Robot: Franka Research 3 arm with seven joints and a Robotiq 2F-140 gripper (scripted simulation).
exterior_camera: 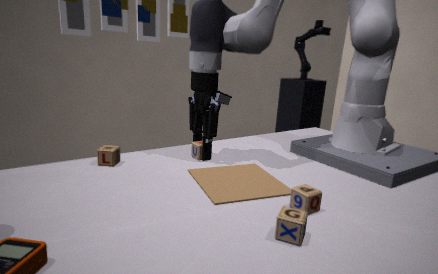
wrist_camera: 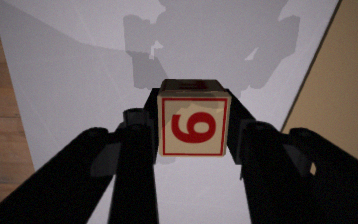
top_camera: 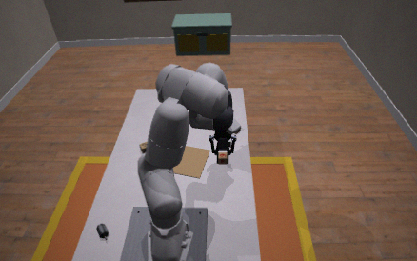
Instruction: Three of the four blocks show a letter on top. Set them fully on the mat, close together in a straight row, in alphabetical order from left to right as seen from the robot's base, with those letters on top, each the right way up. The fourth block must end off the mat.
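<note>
Now: the block 10 mm below my hand. Round my hand: tan mat: 10 mm ahead, 190 mm to the left, 30 mm below; then small dark object: 430 mm behind, 500 mm to the left, 20 mm below; then grey can: 540 mm ahead, 160 mm to the left, 50 mm above.
</note>
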